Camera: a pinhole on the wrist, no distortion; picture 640 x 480 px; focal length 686.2 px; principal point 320.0 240.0 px. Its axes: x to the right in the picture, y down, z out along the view. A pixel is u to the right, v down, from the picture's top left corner.
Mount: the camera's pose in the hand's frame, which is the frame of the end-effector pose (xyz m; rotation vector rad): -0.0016 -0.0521 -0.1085 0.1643 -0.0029 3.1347
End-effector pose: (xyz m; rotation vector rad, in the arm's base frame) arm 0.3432 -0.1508 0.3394 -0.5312 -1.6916 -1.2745
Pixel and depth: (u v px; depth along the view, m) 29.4 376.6 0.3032
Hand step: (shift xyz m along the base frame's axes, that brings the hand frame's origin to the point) -0.2374 0.0931 0.0700
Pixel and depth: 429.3 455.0 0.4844
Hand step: -0.3012 0.2766 -0.1438
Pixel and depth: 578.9 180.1 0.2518
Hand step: -0.0522 0.1397 -0.0812
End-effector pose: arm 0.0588 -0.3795 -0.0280 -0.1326 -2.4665 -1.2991
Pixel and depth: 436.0 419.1 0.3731
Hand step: -0.0824 0.1346 -0.2657
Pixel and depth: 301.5 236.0 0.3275
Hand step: -0.1074 0.1435 -0.1376
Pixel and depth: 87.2 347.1 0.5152
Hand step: -0.3440 0.2190 -0.2264
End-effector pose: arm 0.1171 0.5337 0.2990 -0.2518 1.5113 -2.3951
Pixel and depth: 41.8 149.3 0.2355
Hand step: -0.0794 -0.1297 0.0684
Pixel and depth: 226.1 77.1 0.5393
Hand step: 0.0178 -0.4309 0.1129
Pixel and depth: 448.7 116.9 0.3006
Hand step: 0.0841 -0.1586 0.0839
